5 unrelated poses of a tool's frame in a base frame.
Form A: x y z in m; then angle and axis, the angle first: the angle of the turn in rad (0 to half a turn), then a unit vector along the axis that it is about.
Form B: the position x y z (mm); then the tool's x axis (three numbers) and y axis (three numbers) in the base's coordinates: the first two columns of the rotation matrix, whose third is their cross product. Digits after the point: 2 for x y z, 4 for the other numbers.
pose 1, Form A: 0.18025 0.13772 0.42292 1.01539 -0.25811 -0.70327 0.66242
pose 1, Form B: 180.25 137.72 422.92 0.5588 0.6487 0.5167 -0.4770 0.7611 -0.4395
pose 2, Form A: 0.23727 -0.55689 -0.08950 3.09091 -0.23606 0.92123 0.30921
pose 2, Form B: 237.27 -556.89 -89.50 -0.8873 -0.4190 -0.1926 -0.4503 0.6975 0.5574
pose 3, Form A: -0.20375 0.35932 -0.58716 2.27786 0.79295 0.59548 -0.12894
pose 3, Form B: -203.75 359.32 -587.16 0.3876 0.6809 -0.6214 0.8770 -0.0647 0.4762
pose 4, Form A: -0.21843 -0.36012 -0.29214 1.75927 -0.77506 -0.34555 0.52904
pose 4, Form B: -218.43 -360.12 -292.14 0.5259 0.8377 -0.1474 -0.2017 -0.0456 -0.9784
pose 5, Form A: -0.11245 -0.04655 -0.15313 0.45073 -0.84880 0.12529 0.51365
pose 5, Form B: -112.45 -46.55 -153.13 0.9721 0.2131 -0.0981 -0.2344 0.9017 -0.3633
